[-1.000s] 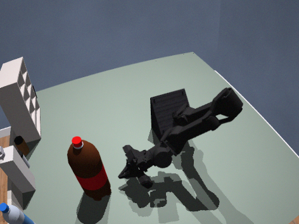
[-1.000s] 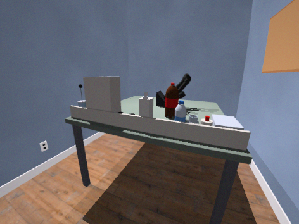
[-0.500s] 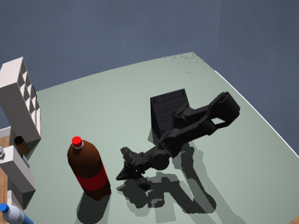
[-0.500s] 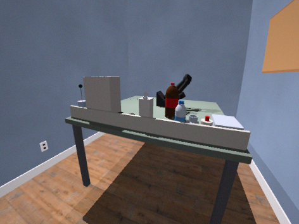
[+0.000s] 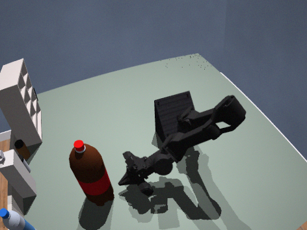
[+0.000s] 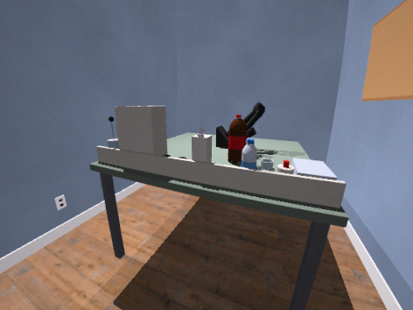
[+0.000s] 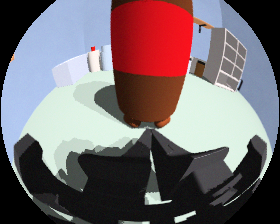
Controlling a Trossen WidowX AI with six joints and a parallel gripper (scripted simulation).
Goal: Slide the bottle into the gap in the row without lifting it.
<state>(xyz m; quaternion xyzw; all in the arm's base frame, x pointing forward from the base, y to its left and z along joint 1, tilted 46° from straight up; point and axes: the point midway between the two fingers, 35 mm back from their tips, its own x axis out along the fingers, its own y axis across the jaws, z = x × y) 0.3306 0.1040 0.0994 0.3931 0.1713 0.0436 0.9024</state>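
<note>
Now: hand 110 mm short of the brown cola bottle, 100 mm below it and 10 mm to the left of it. Round my hand: grey jar (440 mm ahead, 160 mm to the left); then low white rail (450 mm ahead, 210 mm to the right, 10 mm below); then blue-capped bottle (430 mm ahead, 80 mm to the left, 50 mm above).
</note>
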